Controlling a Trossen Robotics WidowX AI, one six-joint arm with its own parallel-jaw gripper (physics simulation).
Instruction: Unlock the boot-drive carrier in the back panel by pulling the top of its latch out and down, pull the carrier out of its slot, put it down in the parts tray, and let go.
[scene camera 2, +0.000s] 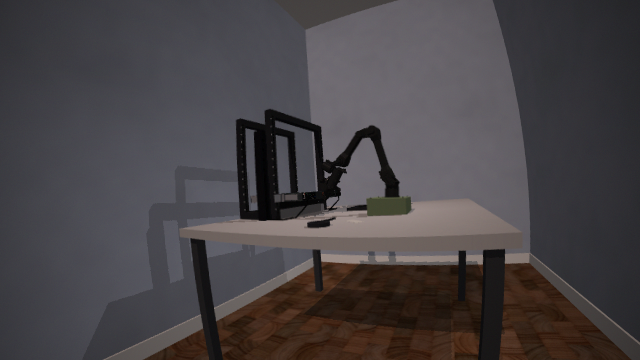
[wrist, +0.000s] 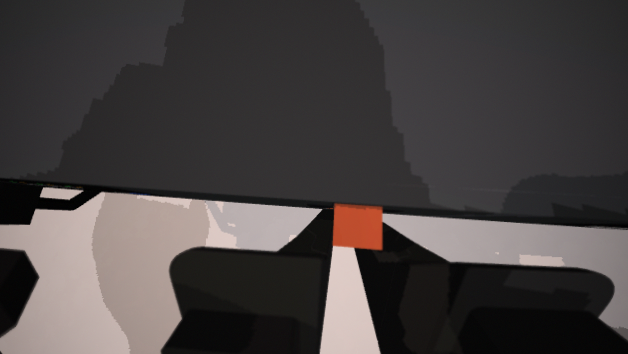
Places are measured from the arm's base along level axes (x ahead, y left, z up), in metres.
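Pixels of known places: gripper, between the fingertips: (scene camera 2: 323, 200) (wrist: 342, 213); arm's base, origin of its link: (scene camera 2: 392, 197).
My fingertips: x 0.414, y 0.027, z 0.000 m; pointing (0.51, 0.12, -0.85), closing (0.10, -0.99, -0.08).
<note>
Ahead of a thing's pixels: the offset from my fingertips to its top centre. "*": to the spot under its first point. Level surfaces: height alone.
The carrier's latch shows as an orange tab @(* dx -0.006, dy -0.003, dz +0.052 m) (wrist: 357, 228) at the rear lower edge of the dark chassis (wrist: 280, 125) in the wrist view. The carrier body and its slot are hidden under that edge. My gripper (wrist: 342, 213) (scene camera 2: 328, 192) is shut on the orange latch, with one black fingertip against each side of it. In the scene view the gripper is at the back of the chassis, beside the rack, and the latch is too small to make out. A green box (scene camera 2: 388, 206), which looks like the parts tray, stands on the table in front of the arm's base.
The black rack (scene camera 2: 271, 165) stands upright at the left of the table @(dz -0.077 m) (scene camera 2: 425, 225) and holds the chassis low down. A thin dark cable hangs below the gripper. A flat black round object @(dx -0.264, dy +0.438, dz -0.061 m) (scene camera 2: 318, 224) lies near the front edge. A dark flat item @(dx -0.141, dy -0.252, dz -0.058 m) (scene camera 2: 356, 207) lies left of the green box.
</note>
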